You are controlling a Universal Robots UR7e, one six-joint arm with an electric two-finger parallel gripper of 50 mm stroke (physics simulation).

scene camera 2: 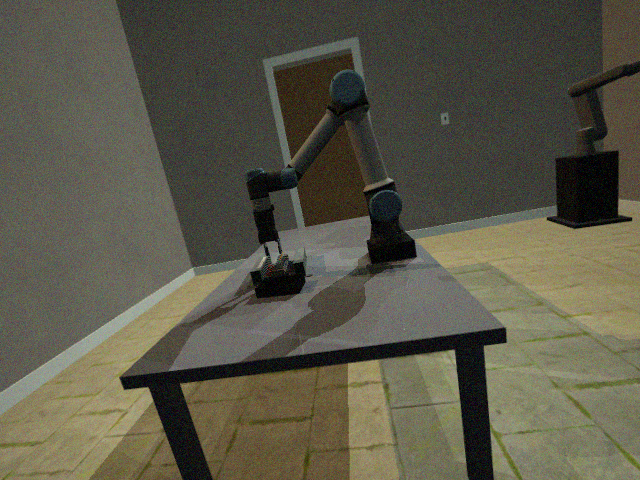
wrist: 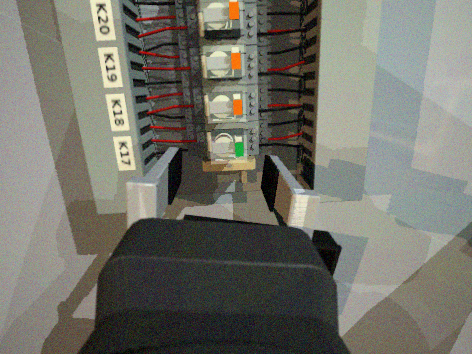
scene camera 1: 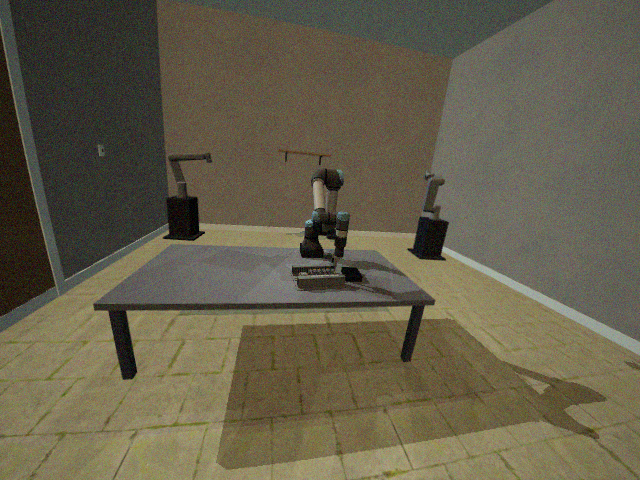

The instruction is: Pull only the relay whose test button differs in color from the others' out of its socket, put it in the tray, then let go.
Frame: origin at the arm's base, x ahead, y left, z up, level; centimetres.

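Where they show: gripper, fingertip midpoint: (scene camera 2: 274, 254) (wrist: 222, 168) (scene camera 1: 333, 264); arm's base at its link origin: (scene camera 2: 388, 239) (scene camera 1: 310, 246).
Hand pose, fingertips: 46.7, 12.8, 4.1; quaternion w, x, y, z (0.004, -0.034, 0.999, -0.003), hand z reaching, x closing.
Observation:
Each offset is from my fingertips to the top centre of the thing, as dx, dy, dz. "spot": to the spot under its first point. Level surfaces: height alone.
In the wrist view, the relay with the green test button {-0.4, -0.4, -3.6} (wrist: 223, 145) sits in its socket at the near end of the row, beside label K17. The relays beside K18 {+0.3, -3.4, -3.6} (wrist: 221, 106), K19 {+0.9, -6.4, -3.6} (wrist: 218, 63) and K20 {+1.5, -9.4, -3.6} (wrist: 217, 16) have orange buttons and sit in their sockets. My gripper (wrist: 222, 168) (scene camera 1: 337, 264) (scene camera 2: 273, 254) is open and empty, pointing down. Its fingertips stand to either side of the row's near end, just short of the green-button relay in the wrist view. The black tray {-5.3, +14.1, -7.0} (scene camera 1: 352, 274) (scene camera 2: 279, 286) stands beside the relay row; it does not show in the wrist view.
A labelled grey wire duct {+10.3, -8.5, -4.2} (wrist: 84, 100) and a second duct {spot: -8.1, -5.3, -4.2} (wrist: 342, 100) flank the row, with red and black wires between. A tan end stop {spot: +0.1, +0.7, -3.7} (wrist: 220, 165) closes the near end of the row. Everything stands on the grey table {dz -10.5} (scene camera 1: 206, 279) (scene camera 2: 413, 304).

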